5 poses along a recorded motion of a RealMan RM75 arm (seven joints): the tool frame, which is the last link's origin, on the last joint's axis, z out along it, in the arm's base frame.
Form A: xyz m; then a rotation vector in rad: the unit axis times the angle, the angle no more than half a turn.
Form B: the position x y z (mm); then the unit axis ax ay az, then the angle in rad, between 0 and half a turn. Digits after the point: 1 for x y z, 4 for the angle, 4 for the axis.
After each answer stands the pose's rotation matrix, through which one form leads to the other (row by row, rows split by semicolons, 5 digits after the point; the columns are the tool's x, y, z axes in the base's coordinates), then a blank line. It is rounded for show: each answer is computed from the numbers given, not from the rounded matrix.
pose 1, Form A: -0.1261, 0.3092, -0.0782, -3.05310, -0.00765, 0.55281
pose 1, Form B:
-126.1, 309.2, -78.2, -0.9840, -0.0025, 0.1782, 3.1028
0.93652 -0.00207 -0.35060; 0.01177 -0.99923 0.03733; -0.35040 -0.03909 -0.93578

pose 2, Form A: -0.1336, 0.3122, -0.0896, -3.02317, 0.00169, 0.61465
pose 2, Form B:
-133.6, 312.2, -89.6, -0.9800, 0.0005, 0.1992, 3.0850
0.92067 -0.01234 -0.39014; 0.01019 -0.99840 0.05563; -0.39020 -0.05519 -0.91907

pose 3, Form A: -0.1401, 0.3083, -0.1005, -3.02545, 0.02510, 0.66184
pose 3, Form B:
-140.1, 308.3, -100.5, -0.9769, 0.0081, 0.2137, 3.0971
0.90858 -0.02533 -0.41694; -0.00632 -0.99888 0.04691; -0.41766 -0.03999 -0.90772

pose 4, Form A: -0.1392, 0.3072, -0.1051, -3.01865, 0.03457, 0.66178
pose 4, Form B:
-139.2, 307.2, -105.1, -0.9767, 0.0112, 0.2141, 3.0905
0.90811 -0.03277 -0.41746; -0.01091 -0.99845 0.05464; -0.41860 -0.04506 -0.90705

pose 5, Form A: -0.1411, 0.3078, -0.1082, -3.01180, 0.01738, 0.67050
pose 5, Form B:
-141.1, 307.8, -108.2, -0.9761, 0.0056, 0.2173, 3.0856
0.90557 -0.02315 -0.42356; 0.00118 -0.99837 0.05709; -0.42419 -0.05220 -0.90407

